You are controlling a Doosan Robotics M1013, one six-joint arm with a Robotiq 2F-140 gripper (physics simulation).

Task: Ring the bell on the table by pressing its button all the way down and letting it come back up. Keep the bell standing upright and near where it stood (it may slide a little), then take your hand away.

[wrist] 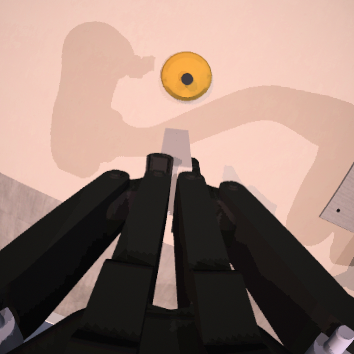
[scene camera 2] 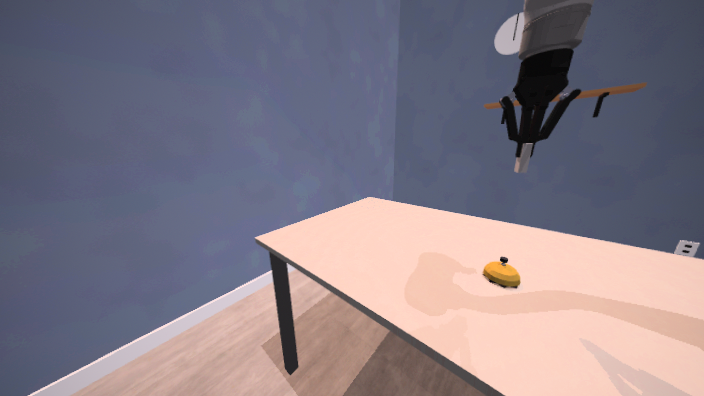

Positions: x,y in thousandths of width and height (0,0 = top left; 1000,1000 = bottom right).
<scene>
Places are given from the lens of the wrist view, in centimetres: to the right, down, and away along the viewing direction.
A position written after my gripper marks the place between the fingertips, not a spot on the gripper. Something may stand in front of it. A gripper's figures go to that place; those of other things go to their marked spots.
my gripper (wrist: 493,417): 0, -2, 20
yellow dome bell (wrist: 513,177): 1, -17, 43
</scene>
